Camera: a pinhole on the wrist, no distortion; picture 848 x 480 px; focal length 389.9 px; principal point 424.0 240.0 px. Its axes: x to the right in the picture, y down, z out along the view. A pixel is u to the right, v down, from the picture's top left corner.
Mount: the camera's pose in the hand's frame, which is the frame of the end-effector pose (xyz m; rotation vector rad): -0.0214 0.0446 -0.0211 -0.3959 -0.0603 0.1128
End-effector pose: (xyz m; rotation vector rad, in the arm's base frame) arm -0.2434 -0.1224 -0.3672 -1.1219 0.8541 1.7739
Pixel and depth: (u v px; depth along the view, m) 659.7 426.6 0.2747
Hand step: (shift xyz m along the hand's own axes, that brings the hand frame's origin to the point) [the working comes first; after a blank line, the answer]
In the camera's frame: 0.1661 0.1315 0.2747

0.1083 0.2900 0.1870
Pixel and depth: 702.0 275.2 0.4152
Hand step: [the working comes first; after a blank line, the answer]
In the camera's frame: 0.2960 0.0375 0.4152

0.2351 0.2732 0.3576
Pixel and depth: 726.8 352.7 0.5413
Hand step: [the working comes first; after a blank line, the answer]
In the camera's frame: 0.4204 0.1565 0.5413

0.3367 0.4454 0.4321
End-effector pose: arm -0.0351 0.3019 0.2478 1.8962 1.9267 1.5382
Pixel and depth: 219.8 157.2 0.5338
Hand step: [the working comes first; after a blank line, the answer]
In the camera's frame: -0.2796 -0.1134 0.5338

-0.3306 0.1103 0.5043
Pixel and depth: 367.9 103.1 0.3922
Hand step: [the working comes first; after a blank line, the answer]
In the camera's frame: -0.0564 -0.1377 0.3922

-0.0955 0.0611 0.3915
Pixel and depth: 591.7 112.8 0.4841
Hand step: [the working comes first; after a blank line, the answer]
In the camera's frame: 0.2082 -0.1579 0.4841

0.1616 0.1097 0.4936
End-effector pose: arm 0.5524 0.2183 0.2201 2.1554 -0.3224 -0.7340
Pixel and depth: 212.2 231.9 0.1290
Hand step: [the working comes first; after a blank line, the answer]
In the camera's frame: -0.0701 -0.0027 0.1290

-0.1010 0.0828 0.0962
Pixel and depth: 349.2 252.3 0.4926
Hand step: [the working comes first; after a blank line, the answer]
In the camera's frame: -0.0945 0.0155 0.4926

-0.1564 0.2352 0.4231
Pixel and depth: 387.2 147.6 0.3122
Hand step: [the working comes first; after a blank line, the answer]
In the camera's frame: -0.0295 -0.0740 0.3122

-0.0686 0.0922 0.2940
